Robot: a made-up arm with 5 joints.
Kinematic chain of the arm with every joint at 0, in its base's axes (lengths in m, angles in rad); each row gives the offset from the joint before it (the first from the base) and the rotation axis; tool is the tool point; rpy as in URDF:
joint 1: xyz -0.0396 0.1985 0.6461 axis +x
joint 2: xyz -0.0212 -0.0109 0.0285 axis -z
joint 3: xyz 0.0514 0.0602 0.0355 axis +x
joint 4: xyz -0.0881 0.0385 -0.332 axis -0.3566 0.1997 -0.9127
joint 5: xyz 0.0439 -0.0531 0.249 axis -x
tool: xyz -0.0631 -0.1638 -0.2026 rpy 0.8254 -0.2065 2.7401
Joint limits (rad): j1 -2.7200..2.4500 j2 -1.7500..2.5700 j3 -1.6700..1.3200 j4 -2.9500..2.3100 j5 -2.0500..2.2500
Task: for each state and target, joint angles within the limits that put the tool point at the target. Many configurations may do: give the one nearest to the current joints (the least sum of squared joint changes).
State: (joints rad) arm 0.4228 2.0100 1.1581 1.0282 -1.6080
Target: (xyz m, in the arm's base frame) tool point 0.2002 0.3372 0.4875
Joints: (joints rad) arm 0.6225 1.6989 0.4939 0.9871 -0.8159
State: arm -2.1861 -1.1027 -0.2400 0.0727 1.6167
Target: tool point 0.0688 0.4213 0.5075
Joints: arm -2.3387 -1.1699 -0.6846 -0.3400 1.4698
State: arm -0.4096 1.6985 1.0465 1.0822 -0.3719
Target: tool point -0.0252 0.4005 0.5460
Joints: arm -0.1984 1.3782 0.7669 1.0226 0.4151
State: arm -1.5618 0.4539 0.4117 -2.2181 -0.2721
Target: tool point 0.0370 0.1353 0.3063
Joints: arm -1.1666 0.1588 0.4926 -2.3648 -0.4831
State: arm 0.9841 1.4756 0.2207 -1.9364 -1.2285
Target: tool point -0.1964 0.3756 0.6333
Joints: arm 0.7380 1.2809 0.0023 -1.9982 -1.9896
